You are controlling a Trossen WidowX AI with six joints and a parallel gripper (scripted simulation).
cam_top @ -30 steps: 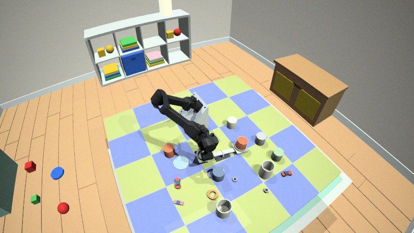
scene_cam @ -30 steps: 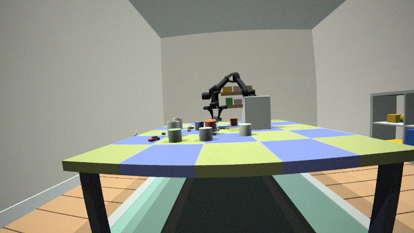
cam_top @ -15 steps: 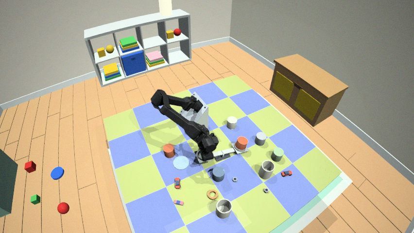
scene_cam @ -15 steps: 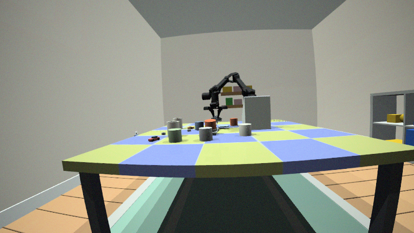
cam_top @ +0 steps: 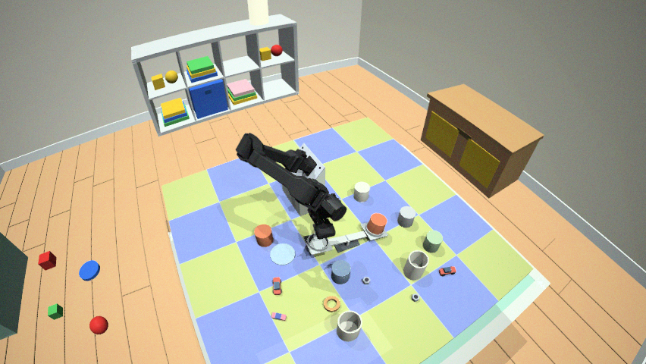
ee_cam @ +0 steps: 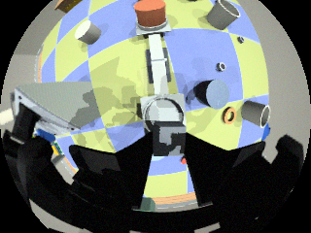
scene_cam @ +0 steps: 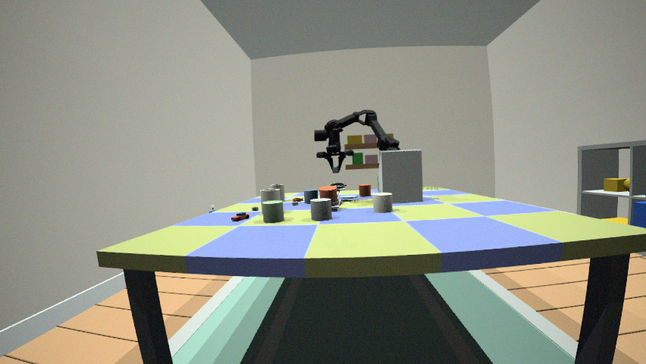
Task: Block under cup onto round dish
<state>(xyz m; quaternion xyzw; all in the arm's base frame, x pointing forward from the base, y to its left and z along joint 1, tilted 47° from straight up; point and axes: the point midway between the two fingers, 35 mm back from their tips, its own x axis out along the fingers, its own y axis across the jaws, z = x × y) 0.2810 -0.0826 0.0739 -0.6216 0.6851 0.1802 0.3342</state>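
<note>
Now: the pale blue round dish 15 cm below my gripper tip, 13 cm to the right of it and 6 cm behind it. Round my gripper tip: orange cup: 18 cm to the right, 17 cm behind, 12 cm below; blue-grey cylinder: 15 cm ahead, 12 cm below, 1 cm to the left; grey cylinder: 43 cm to the left, 12 cm below, 4 cm ahead.
</note>
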